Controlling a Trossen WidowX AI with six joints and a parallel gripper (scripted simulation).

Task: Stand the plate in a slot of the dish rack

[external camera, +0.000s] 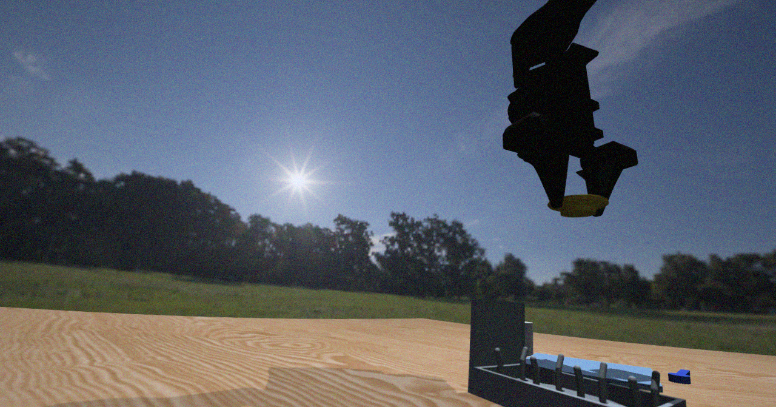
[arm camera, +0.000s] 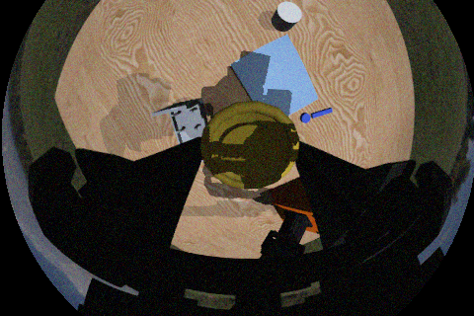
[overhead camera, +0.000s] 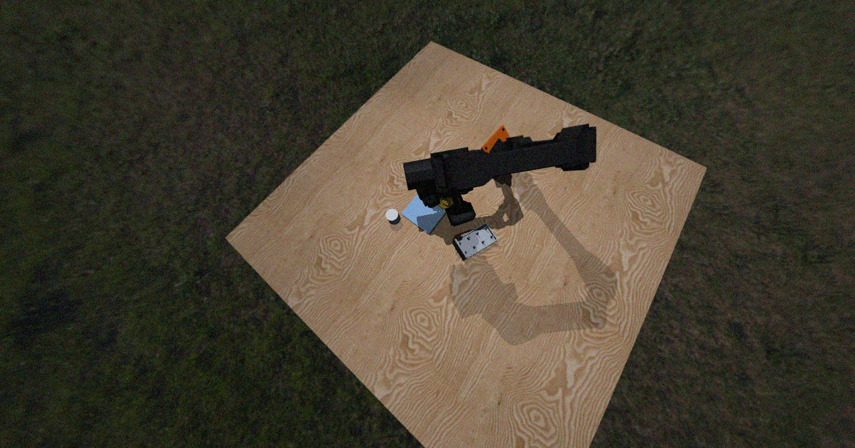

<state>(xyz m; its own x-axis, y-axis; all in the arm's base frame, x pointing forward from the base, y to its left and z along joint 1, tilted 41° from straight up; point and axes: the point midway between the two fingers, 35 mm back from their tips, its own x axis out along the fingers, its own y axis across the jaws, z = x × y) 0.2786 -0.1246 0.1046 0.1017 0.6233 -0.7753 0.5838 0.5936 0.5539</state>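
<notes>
The grey dish rack lies 10 mm ahead of my gripper tip, 120 mm to the left of it and 170 mm below it. The rest, counted from my gripper tip: yellow plate (10 mm above); then light blue mat (90 mm to the right, 190 mm below); then blue spoon (100 mm behind, 120 mm to the right, 190 mm below).
</notes>
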